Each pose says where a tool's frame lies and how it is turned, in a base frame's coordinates. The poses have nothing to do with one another.
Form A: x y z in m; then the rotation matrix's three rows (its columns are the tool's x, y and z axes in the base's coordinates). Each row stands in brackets.
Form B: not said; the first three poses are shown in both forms.
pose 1, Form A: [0.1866 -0.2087 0.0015], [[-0.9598 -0.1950 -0.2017], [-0.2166 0.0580 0.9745], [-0.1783 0.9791 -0.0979]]
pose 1, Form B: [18.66 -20.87 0.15], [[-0.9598 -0.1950 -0.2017], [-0.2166 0.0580 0.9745], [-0.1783 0.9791 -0.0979]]
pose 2, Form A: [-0.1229 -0.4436 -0.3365], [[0.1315 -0.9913 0.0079], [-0.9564 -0.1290 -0.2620], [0.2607 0.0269 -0.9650]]
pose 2, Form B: [-12.29 -44.36 -33.65], [[0.1315 -0.9913 0.0079], [-0.9564 -0.1290 -0.2620], [0.2607 0.0269 -0.9650]]
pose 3, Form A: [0.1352 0.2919 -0.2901], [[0.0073 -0.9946 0.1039], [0.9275 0.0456 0.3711], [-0.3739 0.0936 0.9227]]
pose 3, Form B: [13.52 29.19 -29.01], [[0.0073 -0.9946 0.1039], [0.9275 0.0456 0.3711], [-0.3739 0.0936 0.9227]]
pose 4, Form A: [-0.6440 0.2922 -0.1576], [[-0.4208 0.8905 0.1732], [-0.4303 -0.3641 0.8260], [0.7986 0.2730 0.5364]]
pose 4, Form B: [-64.40 29.22 -15.76], [[-0.4208 0.8905 0.1732], [-0.4303 -0.3641 0.8260], [0.7986 0.2730 0.5364]]
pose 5, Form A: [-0.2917 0.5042 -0.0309], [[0.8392 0.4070 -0.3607], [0.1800 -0.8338 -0.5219], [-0.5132 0.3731 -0.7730]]
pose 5, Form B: [-29.17 50.42 -3.09], [[0.8392 0.4070 -0.3607], [0.1800 -0.8338 -0.5219], [-0.5132 0.3731 -0.7730]]
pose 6, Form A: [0.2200 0.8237 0.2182], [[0.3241 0.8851 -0.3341], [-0.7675 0.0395 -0.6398], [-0.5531 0.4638 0.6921]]
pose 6, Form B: [22.00 82.37 21.82], [[0.3241 0.8851 -0.3341], [-0.7675 0.0395 -0.6398], [-0.5531 0.4638 0.6921]]
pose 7, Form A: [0.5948 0.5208 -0.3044], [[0.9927 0.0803 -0.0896], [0.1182 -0.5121 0.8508], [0.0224 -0.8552 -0.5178]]
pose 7, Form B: [59.48 52.08 -30.44], [[0.9927 0.0803 -0.0896], [0.1182 -0.5121 0.8508], [0.0224 -0.8552 -0.5178]]
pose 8, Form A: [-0.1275 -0.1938 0.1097], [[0.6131 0.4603 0.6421], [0.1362 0.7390 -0.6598], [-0.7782 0.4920 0.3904]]
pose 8, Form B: [-12.75 -19.38 10.97], [[0.6131 0.4603 0.6421], [0.1362 0.7390 -0.6598], [-0.7782 0.4920 0.3904]]
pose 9, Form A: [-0.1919 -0.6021 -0.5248], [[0.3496 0.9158 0.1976], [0.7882 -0.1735 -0.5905], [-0.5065 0.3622 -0.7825]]
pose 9, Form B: [-19.19 -60.21 -52.48], [[0.3496 0.9158 0.1976], [0.7882 -0.1735 -0.5905], [-0.5065 0.3622 -0.7825]]
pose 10, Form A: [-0.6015 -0.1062 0.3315], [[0.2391 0.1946 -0.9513], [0.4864 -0.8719 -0.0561], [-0.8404 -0.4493 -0.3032]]
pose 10, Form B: [-60.15 -10.62 33.15], [[0.2391 0.1946 -0.9513], [0.4864 -0.8719 -0.0561], [-0.8404 -0.4493 -0.3032]]
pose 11, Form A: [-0.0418 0.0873 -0.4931], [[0.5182 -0.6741 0.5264], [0.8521 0.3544 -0.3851], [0.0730 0.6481 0.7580]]
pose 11, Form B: [-4.18 8.73 -49.31], [[0.5182 -0.6741 0.5264], [0.8521 0.3544 -0.3851], [0.0730 0.6481 0.7580]]
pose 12, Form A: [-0.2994 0.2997 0.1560], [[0.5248 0.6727 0.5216], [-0.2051 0.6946 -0.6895], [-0.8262 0.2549 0.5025]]
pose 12, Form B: [-29.94 29.97 15.60], [[0.5248 0.6727 0.5216], [-0.2051 0.6946 -0.6895], [-0.8262 0.2549 0.5025]]
